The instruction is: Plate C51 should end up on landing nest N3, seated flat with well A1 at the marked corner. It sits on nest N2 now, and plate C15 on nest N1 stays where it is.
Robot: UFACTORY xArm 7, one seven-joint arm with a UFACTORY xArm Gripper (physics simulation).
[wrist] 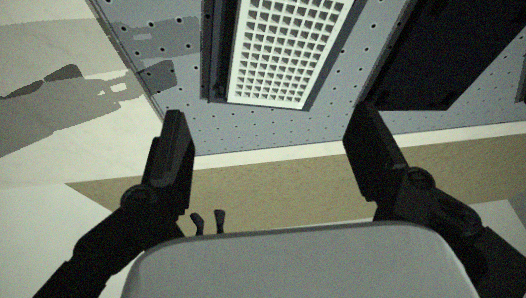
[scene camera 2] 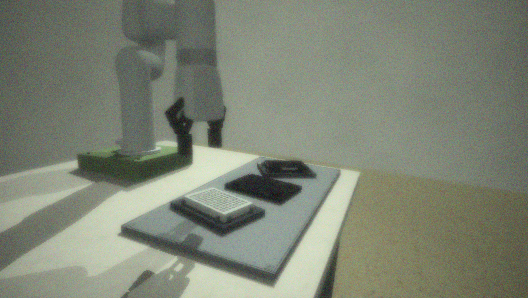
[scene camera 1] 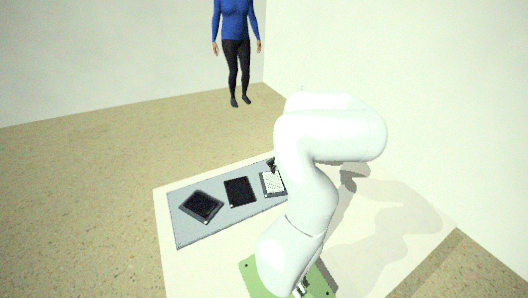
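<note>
The white plate C51 (scene camera 1: 272,182) (scene camera 2: 218,201) (wrist: 285,55) sits on the dark nest N2 (scene camera 1: 276,195) (scene camera 2: 223,227) (wrist: 214,50); its lettering cannot be read. The bare black nest N3 (scene camera 1: 240,191) (scene camera 2: 263,188) (wrist: 440,55) is in the middle, with a small white corner mark in scene camera 1. The black plate C15 (scene camera 1: 201,202) (scene camera 2: 288,167) lies on the turned nest N1 (scene camera 1: 192,214). My gripper (scene camera 2: 200,152) (wrist: 270,124) is open and empty, above and apart from the plates. In scene camera 1 the arm hides most of it.
The nests stand on a grey perforated board (scene camera 1: 185,230) (scene camera 2: 240,250) (wrist: 240,135) on a white table (scene camera 1: 162,225). The arm stands on a green base (scene camera 1: 250,270) (scene camera 2: 130,167). A person in a blue top (scene camera 1: 235,22) stands on the floor beyond the table.
</note>
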